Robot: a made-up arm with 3 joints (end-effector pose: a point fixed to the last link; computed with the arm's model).
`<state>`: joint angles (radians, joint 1 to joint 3).
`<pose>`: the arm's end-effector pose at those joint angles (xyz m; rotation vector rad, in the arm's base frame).
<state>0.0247 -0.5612 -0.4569</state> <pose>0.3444 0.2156 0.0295 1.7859 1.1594 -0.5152</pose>
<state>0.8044 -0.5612 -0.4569</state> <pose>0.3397 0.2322 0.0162 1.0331 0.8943 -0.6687</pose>
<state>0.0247 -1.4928 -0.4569</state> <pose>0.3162 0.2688 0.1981 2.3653 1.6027 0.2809</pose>
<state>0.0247 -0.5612 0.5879</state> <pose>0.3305 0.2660 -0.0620 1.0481 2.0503 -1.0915</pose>
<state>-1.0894 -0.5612 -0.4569</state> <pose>0.3452 0.1862 0.0217 -2.7637 -1.3599 0.0771</pose>
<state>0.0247 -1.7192 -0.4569</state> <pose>0.3061 0.2567 0.2403 2.4748 1.6926 0.5201</pose>
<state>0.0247 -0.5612 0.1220</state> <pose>0.3503 0.2461 -0.0221 1.4315 1.6807 -0.8458</pose>
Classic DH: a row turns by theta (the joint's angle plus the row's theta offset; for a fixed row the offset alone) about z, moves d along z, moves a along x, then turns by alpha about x. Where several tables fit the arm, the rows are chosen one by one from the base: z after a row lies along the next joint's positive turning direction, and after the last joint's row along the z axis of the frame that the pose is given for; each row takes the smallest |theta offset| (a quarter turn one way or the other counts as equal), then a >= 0, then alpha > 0; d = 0 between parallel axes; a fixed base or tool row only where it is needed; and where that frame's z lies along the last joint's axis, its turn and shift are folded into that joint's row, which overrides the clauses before.
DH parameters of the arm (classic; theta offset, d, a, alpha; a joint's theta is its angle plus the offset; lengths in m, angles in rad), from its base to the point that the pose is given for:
base (fixed): -1.4798 0.0857 -0.1752 1.342
joint 1: -0.4815 0.0806 0.0527 0.476
joint 2: -1.1179 -0.3078 0.2089 1.4462
joint 3: -1.2696 0 0.1056 3.1416
tool (fixed): -1.4664 -0.039 0 0

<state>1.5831 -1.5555 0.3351</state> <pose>0.2255 0.3891 -0.1190 0.3533 1.7053 -1.1048</pose>
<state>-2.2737 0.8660 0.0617</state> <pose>0.2387 0.4246 -0.1675 -1.7113 -2.1394 0.6742</pose>
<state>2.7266 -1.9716 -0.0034</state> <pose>0.1671 0.2442 -0.2507 -0.1102 1.2394 -1.2907</pose>
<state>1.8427 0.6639 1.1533</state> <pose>0.3312 0.1300 0.3224 -0.0977 -1.0763 -2.1900</pose>
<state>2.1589 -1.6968 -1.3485</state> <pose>0.1751 0.3512 -0.0552 0.9499 0.8894 0.0580</pose>
